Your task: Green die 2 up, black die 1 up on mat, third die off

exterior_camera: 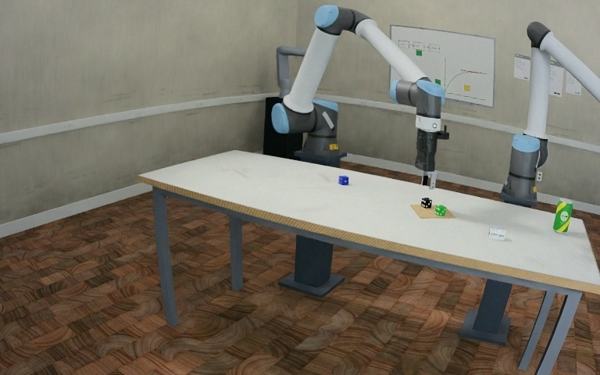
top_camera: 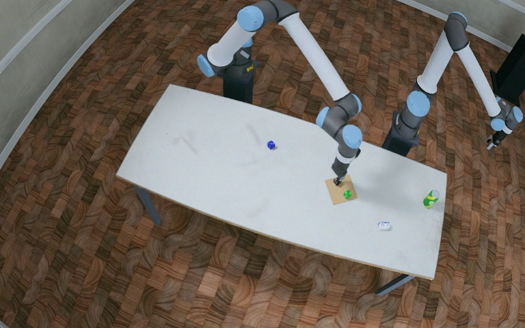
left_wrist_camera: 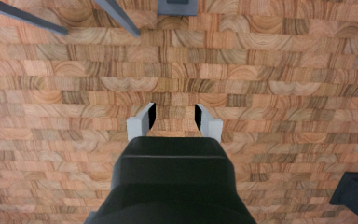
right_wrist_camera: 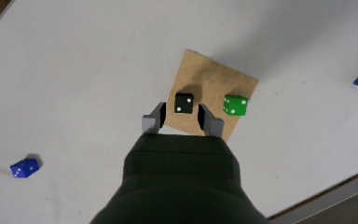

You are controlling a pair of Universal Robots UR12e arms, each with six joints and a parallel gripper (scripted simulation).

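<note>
The black die lies 7 cm below my right hand. Round my right hand: small white box 15 cm ahead, 32 cm to the left, 8 cm below; tan mat 3 cm ahead, 4 cm to the left, 9 cm below; green die 5 cm ahead, 7 cm to the left, 7 cm below.
</note>
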